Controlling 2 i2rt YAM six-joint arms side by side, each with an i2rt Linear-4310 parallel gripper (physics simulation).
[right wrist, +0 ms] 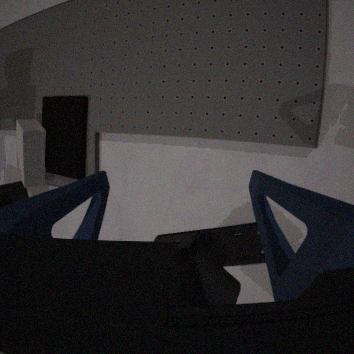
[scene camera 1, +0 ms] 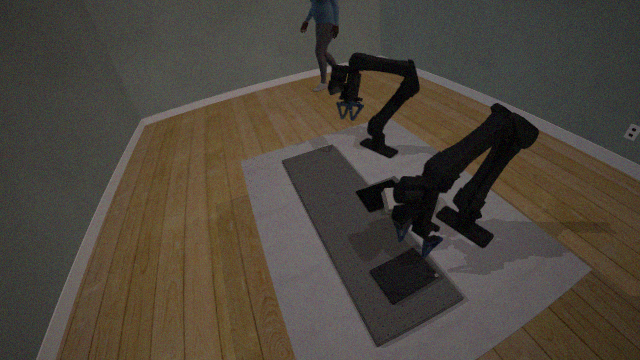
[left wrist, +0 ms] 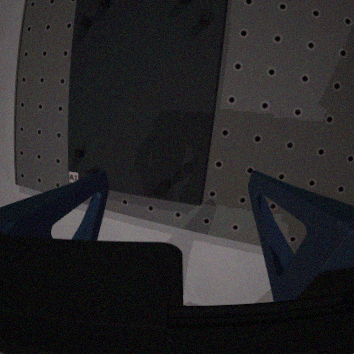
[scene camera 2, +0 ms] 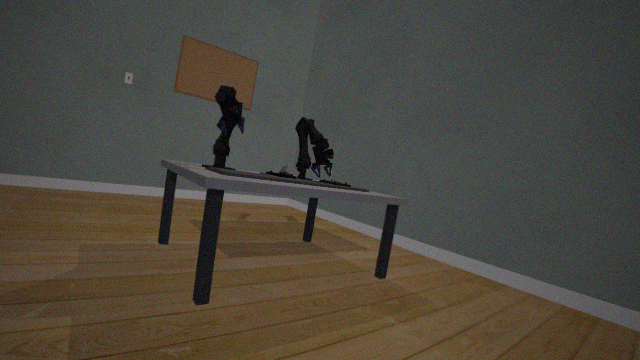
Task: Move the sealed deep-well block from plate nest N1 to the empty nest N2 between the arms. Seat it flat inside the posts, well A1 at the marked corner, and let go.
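Seen in the pictures: left gripper, fingertip midpoint: [scene camera 1: 411, 249] [left wrist: 178, 178] [scene camera 2: 324, 176]; right gripper, fingertip midpoint: [right wrist: 178, 178] [scene camera 1: 346, 119] [scene camera 2: 235, 134]; left arm's base at its link origin: [right wrist: 8, 195] [scene camera 1: 463, 226]; right arm's base at its link origin: [right wrist: 208, 246] [scene camera 1: 378, 148].
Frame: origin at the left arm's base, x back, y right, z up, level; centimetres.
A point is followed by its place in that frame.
A flat dark nest [scene camera 1: 404, 277] {x -31.2, y 0.1, z 2.4 cm} [left wrist: 145, 95] {x -29.8, y 1.9, z 2.5 cm} lies on the pegboard, with an A1 label [left wrist: 73, 177] {x -23.8, y -5.6, z 2.5 cm} at one corner; low dark posts show on it and no block. A second dark nest [scene camera 1: 371, 197] {x -15.0, y 31.2, z 2.5 cm} [right wrist: 65, 135] {x -10.5, y 31.6, z 2.5 cm} lies between the arms. A pale block [scene camera 1: 388, 199] {x -14.4, y 23.1, z 6.7 cm} [right wrist: 33, 157] {x -7.5, y 24.9, z 5.9 cm} stands at this middle nest's side nearer the left arm. The left arm partly hides it in scene camera 1, and I cannot tell whether it is seated. My left gripper [scene camera 1: 413, 248] {x -23.9, y 4.3, z 4.8 cm} [left wrist: 178, 178] {x -23.9, y 4.3, z 4.8 cm} is open and empty above the A1-labelled nest's edge. My right gripper [scene camera 1: 348, 118] {x -1.4, y 60.2, z 20.3 cm} [right wrist: 178, 178] {x -1.4, y 60.2, z 20.3 cm} is open and empty, raised high.
The grey pegboard [scene camera 1: 320, 200] {x -29.8, y 44.5, z 1.3 cm} [right wrist: 200, 75] {x -14.2, y 59.7, z 1.3 cm} lies along the white table [scene camera 1: 280, 280] {x -59.6, y 24.6, z 0.0 cm} [scene camera 2: 300, 190] {x -53.4, y 59.7, z -1.3 cm}. The left arm reaches over the middle nest. A person [scene camera 1: 325, 35] stands beyond the table in scene camera 1. The right arm's dark base [scene camera 1: 378, 148] {x 12.0, y 54.1, z 2.0 cm} is at the table's back.
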